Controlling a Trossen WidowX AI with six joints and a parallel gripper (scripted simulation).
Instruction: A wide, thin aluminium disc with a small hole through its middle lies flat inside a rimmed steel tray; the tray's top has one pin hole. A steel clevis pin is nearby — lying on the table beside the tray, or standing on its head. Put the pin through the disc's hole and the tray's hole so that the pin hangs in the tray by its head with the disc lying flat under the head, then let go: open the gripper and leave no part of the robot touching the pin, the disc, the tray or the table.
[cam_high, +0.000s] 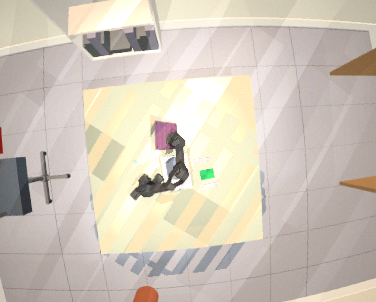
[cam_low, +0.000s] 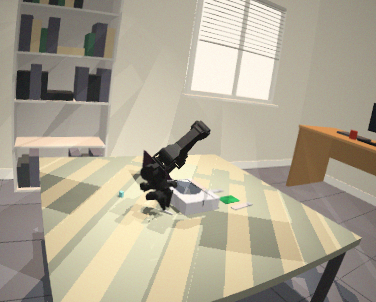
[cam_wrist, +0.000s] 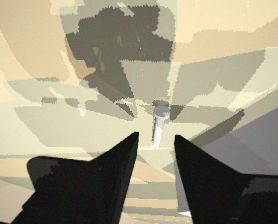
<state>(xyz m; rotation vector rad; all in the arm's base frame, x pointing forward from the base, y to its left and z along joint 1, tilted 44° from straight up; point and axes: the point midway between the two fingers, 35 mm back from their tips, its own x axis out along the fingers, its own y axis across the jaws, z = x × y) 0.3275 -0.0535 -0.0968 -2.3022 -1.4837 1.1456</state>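
The steel clevis pin lies 10 mm to the left of my gripper tip and 10 mm below it. From my gripper tip the other things lie so: small cyan cube: 170 mm behind, 170 mm to the right, 10 mm below; rimmed tray: 110 mm behind, 140 mm to the left, 20 mm above; grey aluminium disc: 140 mm behind, 140 mm to the left, 40 mm above.
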